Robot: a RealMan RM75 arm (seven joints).
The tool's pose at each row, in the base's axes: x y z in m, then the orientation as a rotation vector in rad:
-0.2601 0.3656 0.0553 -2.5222 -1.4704 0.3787
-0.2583 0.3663 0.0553 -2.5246 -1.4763 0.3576
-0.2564 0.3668 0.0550 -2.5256 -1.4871 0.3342
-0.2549 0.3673 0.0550 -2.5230 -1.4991 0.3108
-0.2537 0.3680 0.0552 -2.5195 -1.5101 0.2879
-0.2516 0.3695 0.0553 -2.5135 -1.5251 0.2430
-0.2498 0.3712 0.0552 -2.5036 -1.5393 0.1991
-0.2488 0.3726 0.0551 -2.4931 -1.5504 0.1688
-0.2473 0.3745 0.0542 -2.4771 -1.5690 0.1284
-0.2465 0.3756 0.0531 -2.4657 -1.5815 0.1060
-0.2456 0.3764 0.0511 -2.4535 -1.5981 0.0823
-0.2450 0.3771 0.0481 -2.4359 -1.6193 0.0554
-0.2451 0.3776 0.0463 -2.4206 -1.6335 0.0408
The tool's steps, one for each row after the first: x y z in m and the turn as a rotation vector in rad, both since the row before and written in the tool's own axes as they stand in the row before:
0.0015 0.0011 -0.0005 -0.0097 0.0109 -0.0037
0.0014 0.0014 -0.0003 -0.0117 0.0112 -0.0070
0.0011 0.0010 -0.0004 -0.0097 0.0119 -0.0092
0.0012 0.0006 -0.0005 -0.0086 0.0121 -0.0089
0.0023 0.0011 -0.0006 -0.0149 0.0251 -0.0137
0.0023 0.0008 -0.0002 -0.0120 0.0258 -0.0148
0.0017 0.0003 0.0000 -0.0065 0.0186 -0.0124
0.0024 0.0007 0.0008 -0.0095 0.0240 -0.0194
0.0013 0.0005 0.0011 -0.0047 0.0134 -0.0130
0.0010 0.0009 0.0019 -0.0066 0.0130 -0.0156
0.0007 0.0009 0.0029 -0.0062 0.0152 -0.0205
0.0003 0.0001 0.0019 -0.0006 0.0096 -0.0149

